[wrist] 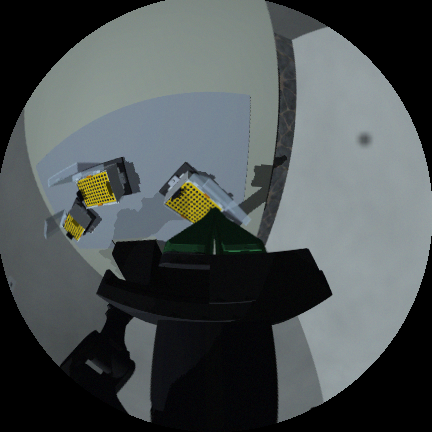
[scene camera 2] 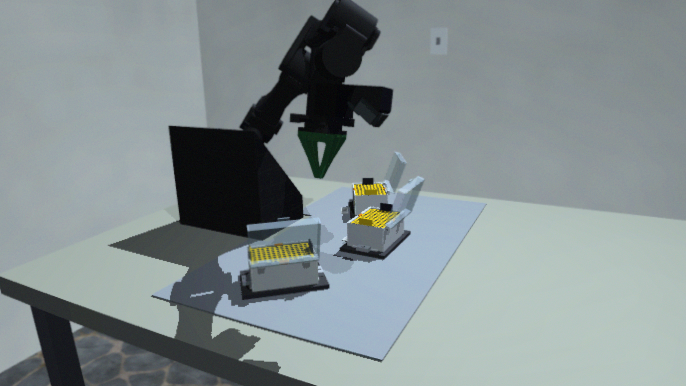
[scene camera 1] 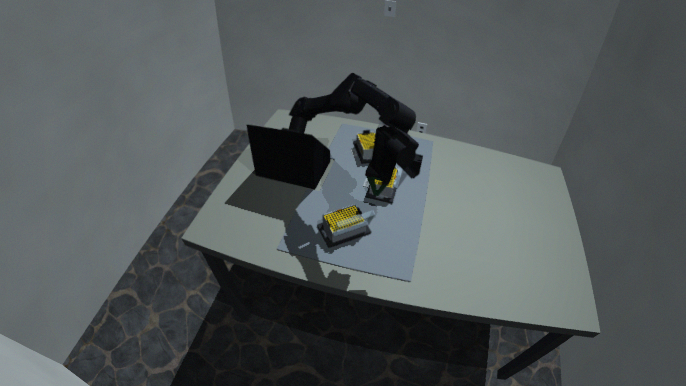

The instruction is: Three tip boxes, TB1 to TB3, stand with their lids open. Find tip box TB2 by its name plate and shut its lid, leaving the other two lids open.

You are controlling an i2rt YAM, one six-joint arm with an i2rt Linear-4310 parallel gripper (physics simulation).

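Frame: origin at the arm's base, x left, y back, z up, level; metres.
Where they show: gripper, fingertip midpoint: [wrist: 214,212] [scene camera 2: 318,178] [scene camera 1: 376,195]; arm's base, link origin: [scene camera 2: 242,158] [scene camera 1: 294,137].
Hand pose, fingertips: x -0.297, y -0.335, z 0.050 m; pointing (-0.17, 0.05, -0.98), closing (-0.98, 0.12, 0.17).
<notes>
Things, the pixels of their top centre, and the offset from my fingertips. Level surfaces: height alone.
- middle box, top centre: [scene camera 2: 371,213] [wrist: 94,196] [scene camera 1: 381,173] dy -0.004, dx +0.271, dz -0.150 m
- far box, top centre: [scene camera 2: 369,183] [wrist: 70,231] [scene camera 1: 369,137] dy +0.068, dx +0.479, dz -0.142 m
- blue-grey mat, surface height: dz -0.216 m
- pale table, surface height: dz -0.219 m
Three white tip boxes with yellow tip racks stand on dark bases, their clear lids open. The near box [scene camera 1: 345,225] [scene camera 2: 283,275] [wrist: 192,201] is at the front of the mat. The middle box [scene camera 1: 381,192] [scene camera 2: 368,236] [wrist: 97,190] stands behind it, partly hidden by the arm in scene camera 1. The far box [scene camera 1: 366,145] [scene camera 2: 370,200] [wrist: 76,223] is at the back. No name plate is readable, so I cannot tell which is TB2. My green-fingered gripper [scene camera 1: 377,194] [scene camera 2: 320,177] [wrist: 214,212] is shut and empty, tips down, well above the mat and touching no box.
The boxes stand on a blue-grey mat [scene camera 1: 390,255] [scene camera 2: 350,320] [wrist: 210,120] on a pale table [scene camera 1: 500,225] [scene camera 2: 575,300] [wrist: 175,45]. A tall black panel [scene camera 1: 285,157] [scene camera 2: 215,180] stands left of the mat, near the arm's base. Walls rise behind and left.
</notes>
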